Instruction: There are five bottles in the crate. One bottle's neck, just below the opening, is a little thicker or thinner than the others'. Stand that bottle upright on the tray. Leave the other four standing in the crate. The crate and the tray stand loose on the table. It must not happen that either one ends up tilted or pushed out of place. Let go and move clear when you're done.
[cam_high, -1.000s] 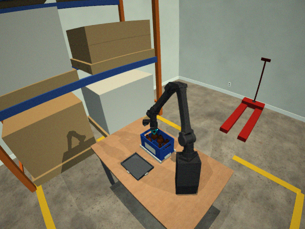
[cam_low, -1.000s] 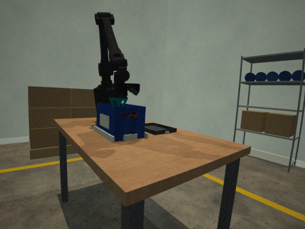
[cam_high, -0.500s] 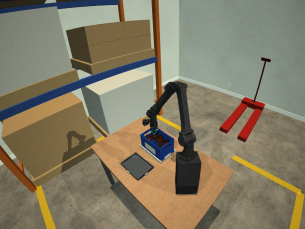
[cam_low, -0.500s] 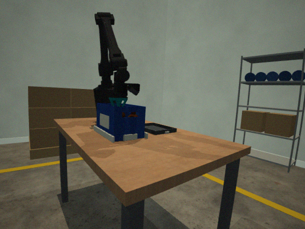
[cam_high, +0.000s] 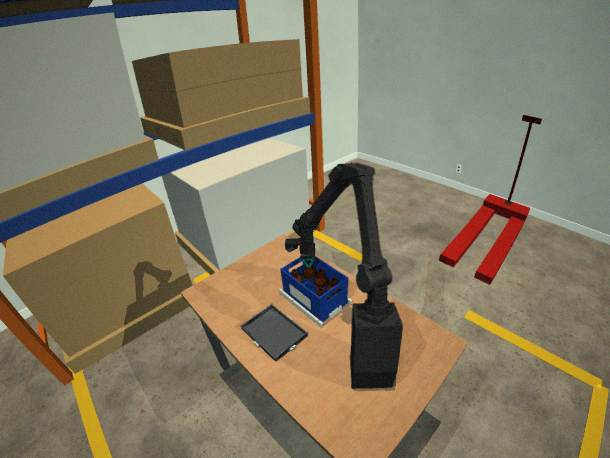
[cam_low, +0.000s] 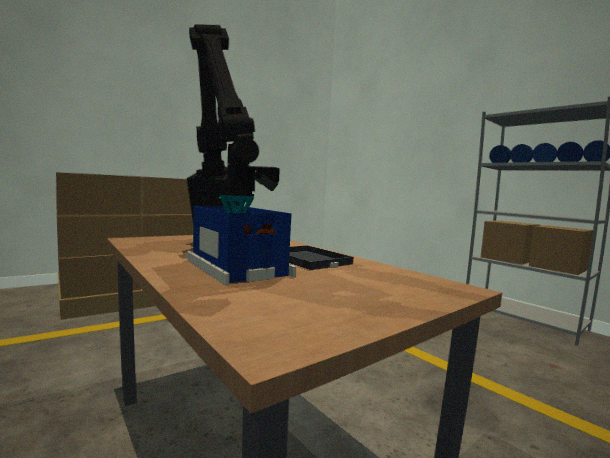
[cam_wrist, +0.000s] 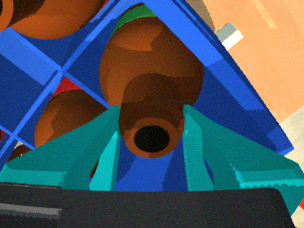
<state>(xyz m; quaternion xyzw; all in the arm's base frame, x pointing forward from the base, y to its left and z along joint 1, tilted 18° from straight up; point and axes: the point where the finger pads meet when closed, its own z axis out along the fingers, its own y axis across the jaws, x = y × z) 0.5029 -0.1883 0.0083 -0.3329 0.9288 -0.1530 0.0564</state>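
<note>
My hand is 9 cm to the right of the bottle, 6 cm above it and 1 cm short of it. Round my hand: crate 8 cm behind, 7 cm below, 6 cm to the left; dark tray 34 cm to the left, 14 cm below, 7 cm behind.
</note>
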